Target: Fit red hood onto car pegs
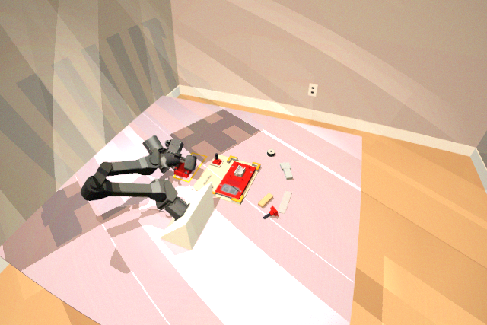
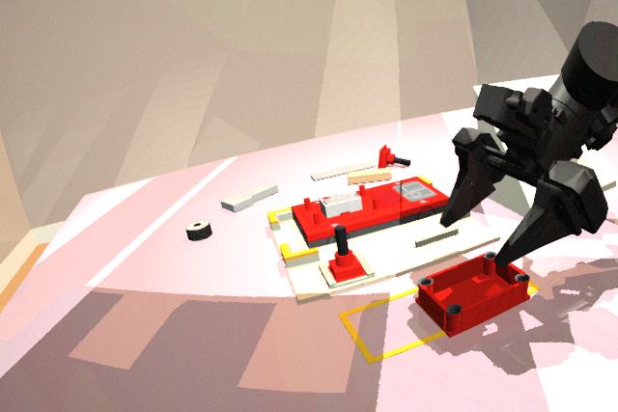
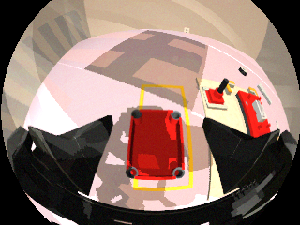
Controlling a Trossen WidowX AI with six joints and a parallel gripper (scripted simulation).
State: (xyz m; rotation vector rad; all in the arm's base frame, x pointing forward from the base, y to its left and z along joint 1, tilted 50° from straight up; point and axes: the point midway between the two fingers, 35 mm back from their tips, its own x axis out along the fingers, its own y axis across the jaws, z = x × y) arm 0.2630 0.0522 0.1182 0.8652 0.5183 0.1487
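The red hood is 1 cm behind my gripper tip and 6 cm below it. The rest, counted from my gripper tip: engine block 2 cm ahead, 25 cm to the right, 4 cm below; then black wheel 21 cm ahead, 36 cm to the right, 6 cm below; then wooden strip 9 cm behind, 39 cm to the right, 6 cm below.
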